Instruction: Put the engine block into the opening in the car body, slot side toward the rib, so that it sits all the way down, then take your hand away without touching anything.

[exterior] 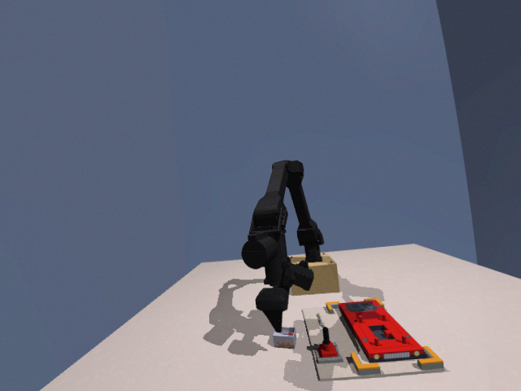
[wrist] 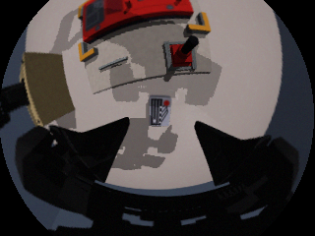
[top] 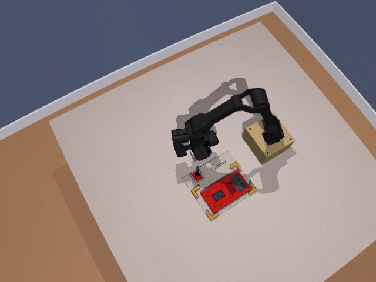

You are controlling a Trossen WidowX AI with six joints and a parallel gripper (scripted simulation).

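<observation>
Now: gripper tip 1 cm past the grey engine block and 5 cm above it.
</observation>
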